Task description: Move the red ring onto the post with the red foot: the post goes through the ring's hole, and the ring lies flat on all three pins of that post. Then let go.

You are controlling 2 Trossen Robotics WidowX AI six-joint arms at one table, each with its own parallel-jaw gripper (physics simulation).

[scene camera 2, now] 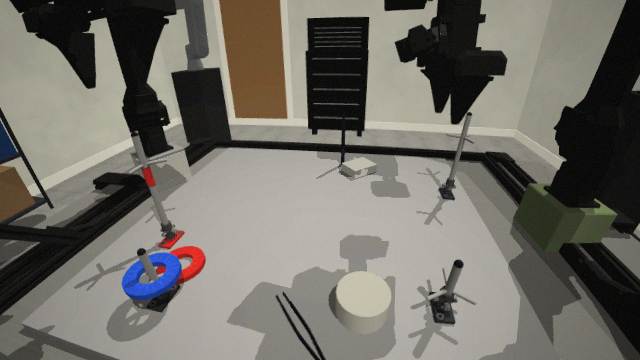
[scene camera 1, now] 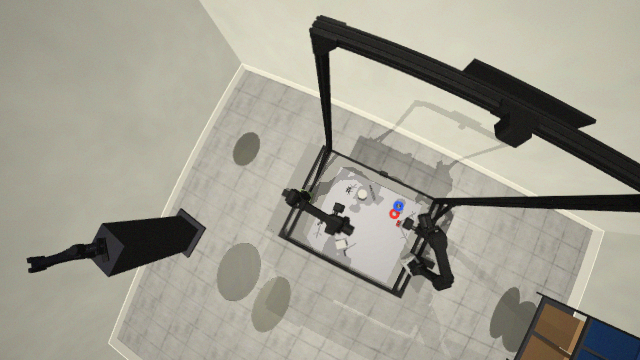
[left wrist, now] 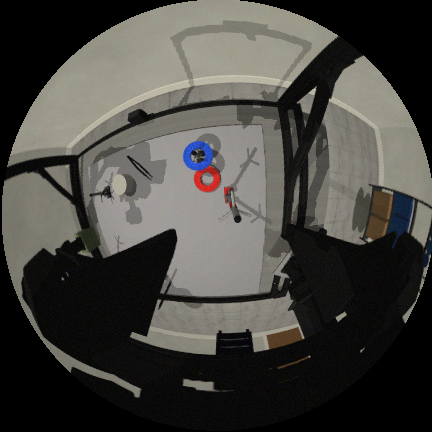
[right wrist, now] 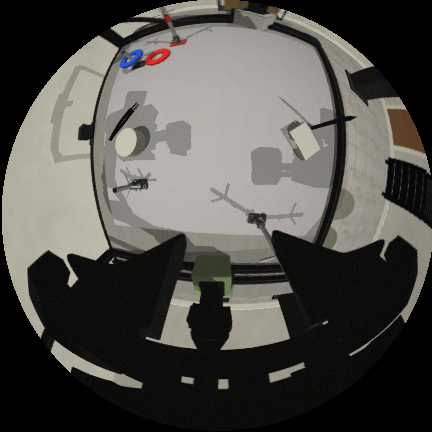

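Pixels of known places: left gripper, fingertip midpoint: (scene camera 2: 115, 86) (scene camera 1: 413, 226) (left wrist: 232, 232); right gripper, fingertip midpoint: (scene camera 2: 446, 118) (right wrist: 229, 237); left arm's base, link origin: (scene camera 2: 156, 150) (scene camera 1: 413, 265) (left wrist: 292, 265); right arm's base, link origin: (scene camera 2: 570, 197) (left wrist: 80, 243) (right wrist: 211, 288).
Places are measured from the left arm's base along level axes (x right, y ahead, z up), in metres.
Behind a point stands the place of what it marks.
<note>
The red ring (scene camera 1: 390, 214) @(x 0.096, y 0.354, z -0.067 m) (scene camera 2: 200, 261) @(x 0.101, y 0.364, z -0.065 m) (left wrist: 197, 180) @(x 0.108, y 0.361, z -0.065 m) (right wrist: 149, 61) @(x 0.125, y 0.367, z -0.065 m) appears to lie flat on the table, beside the blue ring (scene camera 2: 131, 288) @(x 0.196, y 0.384, z -0.023 m) (left wrist: 187, 156) @(x 0.157, y 0.398, z -0.023 m) (right wrist: 123, 62) @(x 0.177, y 0.396, z -0.023 m), which sits around a short post with a black foot. The tall post with the red foot (scene camera 2: 158, 205) @(x 0.105, y 0.271, z 0.001 m) (left wrist: 233, 204) @(x 0.110, y 0.269, z 0.074 m) (right wrist: 172, 30) stands upright near the red ring, with no ring on it. My left gripper (scene camera 2: 112, 88) @(x 0.110, y 0.281, z 0.188 m) (left wrist: 232, 232) @(x 0.110, y 0.281, z 0.188 m) is wide open and empty, high above the table near this post. My right gripper (scene camera 2: 447, 116) @(x -0.231, y 0.594, z 0.115 m) (right wrist: 229, 237) @(x -0.231, y 0.594, z 0.115 m) is open and empty, high above the other side of the table.
A cream cylinder (scene camera 1: 362, 194) @(x 0.016, y 0.591, z -0.038 m) (scene camera 2: 363, 300) @(x 0.028, y 0.600, z -0.038 m) (left wrist: 120, 184) @(x 0.019, y 0.586, z -0.038 m) (right wrist: 128, 142) @(x 0.006, y 0.592, z -0.038 m) stands beside black tweezers (right wrist: 123, 121) @(x 0.078, y 0.554, z -0.067 m). A short post (scene camera 2: 452, 280) @(x -0.032, y 0.677, z -0.011 m) and a tall grey post (scene camera 2: 460, 149) @(x -0.333, y 0.614, z 0.033 m) stand at the right in scene camera 2. A white box (scene camera 2: 358, 167) @(x -0.297, y 0.404, z -0.053 m) (right wrist: 305, 141) @(x -0.319, y 0.398, z -0.053 m) lies towards the back there.
</note>
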